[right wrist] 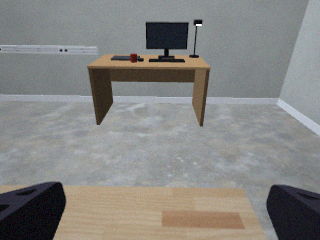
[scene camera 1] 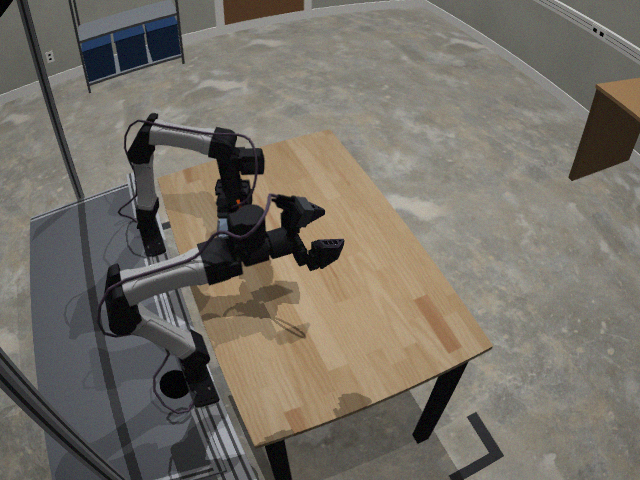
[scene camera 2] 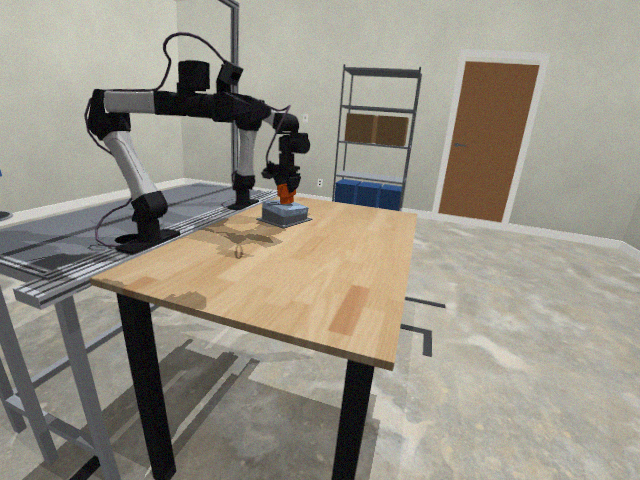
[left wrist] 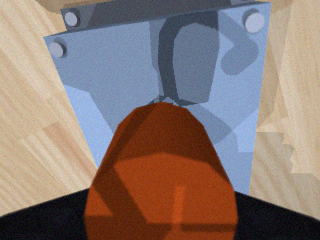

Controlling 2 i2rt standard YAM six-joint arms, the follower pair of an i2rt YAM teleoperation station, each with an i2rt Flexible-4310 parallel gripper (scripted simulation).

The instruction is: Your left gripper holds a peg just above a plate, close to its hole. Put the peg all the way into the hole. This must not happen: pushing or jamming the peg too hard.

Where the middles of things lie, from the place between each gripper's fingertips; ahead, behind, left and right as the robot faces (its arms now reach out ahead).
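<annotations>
Orange peg (left wrist: 160,168): my left hand above it by 2 cm. Blue-grey plate (left wrist: 210,64): from my left hand, 8 cm below.
From my right hand (scene camera 1: 334,226): orange peg 43 cm to the left, 10 cm behind, 29 cm below. Blue-grey plate 43 cm to the left, 10 cm behind, 35 cm below.
</annotations>
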